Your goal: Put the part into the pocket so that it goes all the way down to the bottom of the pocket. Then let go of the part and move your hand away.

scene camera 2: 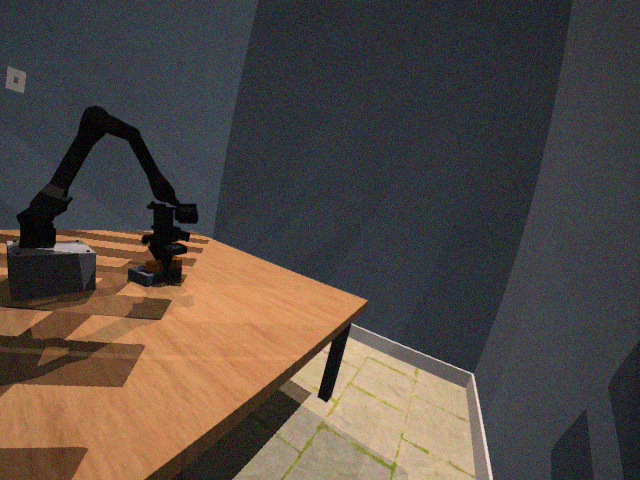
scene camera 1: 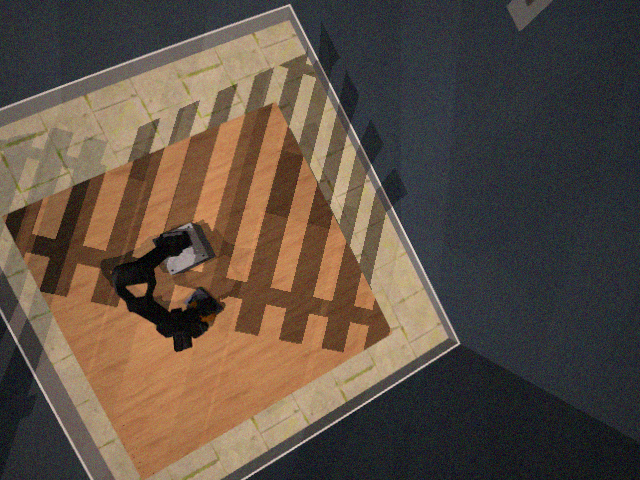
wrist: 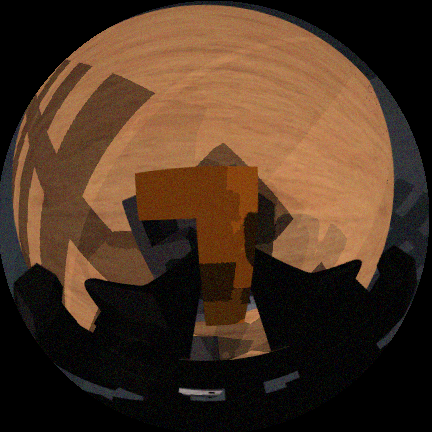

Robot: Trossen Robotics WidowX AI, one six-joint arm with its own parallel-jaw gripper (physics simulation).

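Frame: origin at the arm's base, x left, y back, z up, level; millimetres.
Where they show: gripper, fingertip midpoint: (scene camera 2: 163, 268) (scene camera 1: 201, 311) (wrist: 221, 249); arm's base at its link origin: (scene camera 2: 36, 245) (scene camera 1: 181, 240).
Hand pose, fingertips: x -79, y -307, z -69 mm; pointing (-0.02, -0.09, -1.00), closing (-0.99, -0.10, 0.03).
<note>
Each offset is from my fingertips to the top centre of the thing. Level surfaces: height alone.
An orange L-shaped part {dy +0, dx +15, dz +31 mm} (scene camera 1: 210, 317) (scene camera 2: 154, 265) (wrist: 215, 200) is between the fingers of my gripper (scene camera 2: 165, 265) (wrist: 221, 249), which is shut on its long leg. The dark blue-grey block with the pocket {dy +18, dx +14, dz +1 mm} (scene camera 1: 196, 296) (scene camera 2: 138, 274) (wrist: 132, 214) stands on the table below the part. In the wrist view the part covers much of the block, and a dark stretch of the pocket shows at the left, below the part's short arm. In scene camera 2 the orange stands above the block's top. How far its underside reaches into the pocket is hidden.
The arm's grey base box (scene camera 1: 192, 253) (scene camera 2: 51, 271) stands on the wooden table {dz -36 mm} (scene camera 1: 170, 403) (scene camera 2: 248, 330), near the block. The arm arches from it to the gripper. Barred shadows fall across the table. The table's edge shows in scene camera 2.
</note>
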